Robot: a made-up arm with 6 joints.
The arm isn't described. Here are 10 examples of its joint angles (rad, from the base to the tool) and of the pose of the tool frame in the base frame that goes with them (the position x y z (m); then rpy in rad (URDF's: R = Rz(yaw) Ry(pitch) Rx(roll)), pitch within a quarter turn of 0, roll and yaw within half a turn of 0).
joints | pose
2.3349 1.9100 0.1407 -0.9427 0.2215 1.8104 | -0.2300 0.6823 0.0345 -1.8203 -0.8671 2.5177
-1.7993 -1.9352 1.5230 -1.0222 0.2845 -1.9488 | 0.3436 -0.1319 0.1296 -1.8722 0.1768 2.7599
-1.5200 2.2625 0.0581 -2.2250 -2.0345 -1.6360 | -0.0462 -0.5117 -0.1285 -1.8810 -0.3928 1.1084
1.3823 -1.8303 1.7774 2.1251 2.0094 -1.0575 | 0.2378 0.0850 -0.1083 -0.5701 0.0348 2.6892
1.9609 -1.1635 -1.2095 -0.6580 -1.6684 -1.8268 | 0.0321 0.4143 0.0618 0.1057 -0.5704 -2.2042
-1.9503 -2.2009 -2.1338 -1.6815 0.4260 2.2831 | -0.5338 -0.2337 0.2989 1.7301 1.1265 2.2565
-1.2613 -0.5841 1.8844 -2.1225 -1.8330 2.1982 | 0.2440 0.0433 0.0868 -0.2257 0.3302 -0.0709
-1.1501 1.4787 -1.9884 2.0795 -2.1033 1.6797 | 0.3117 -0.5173 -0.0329 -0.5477 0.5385 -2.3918
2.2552 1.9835 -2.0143 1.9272 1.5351 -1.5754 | -0.5026 0.6614 0.2857 -2.9330 0.0209 -2.0478
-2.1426 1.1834 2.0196 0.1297 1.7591 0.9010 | -0.2451 -0.1027 0.0438 -1.2309 -0.7472 -2.6435
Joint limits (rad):
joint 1: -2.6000..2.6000
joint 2: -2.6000..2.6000
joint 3: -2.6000..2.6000
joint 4: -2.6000..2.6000
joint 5: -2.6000..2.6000
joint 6: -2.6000..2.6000
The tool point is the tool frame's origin. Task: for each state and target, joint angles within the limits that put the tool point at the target. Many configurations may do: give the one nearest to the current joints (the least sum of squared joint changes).
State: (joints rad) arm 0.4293 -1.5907 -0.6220 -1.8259 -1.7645 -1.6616
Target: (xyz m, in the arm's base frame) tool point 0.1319 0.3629 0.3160
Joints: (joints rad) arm 1.3329 -1.2868 -0.7210 -1.9972 -1.7589 -1.0911
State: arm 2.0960 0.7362 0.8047 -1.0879 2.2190 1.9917
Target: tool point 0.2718 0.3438 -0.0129
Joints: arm 1.3445 0.9245 1.6640 -0.9373 2.4089 2.2334
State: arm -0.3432 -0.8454 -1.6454 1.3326 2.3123 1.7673
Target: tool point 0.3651 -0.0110 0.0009
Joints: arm -0.4421 -0.9061 -1.8158 1.4125 2.4592 1.8029
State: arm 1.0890 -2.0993 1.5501 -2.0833 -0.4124 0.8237
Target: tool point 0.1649 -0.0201 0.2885
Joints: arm 0.9810 -2.1244 1.6928 -2.0871 -0.2369 1.0362
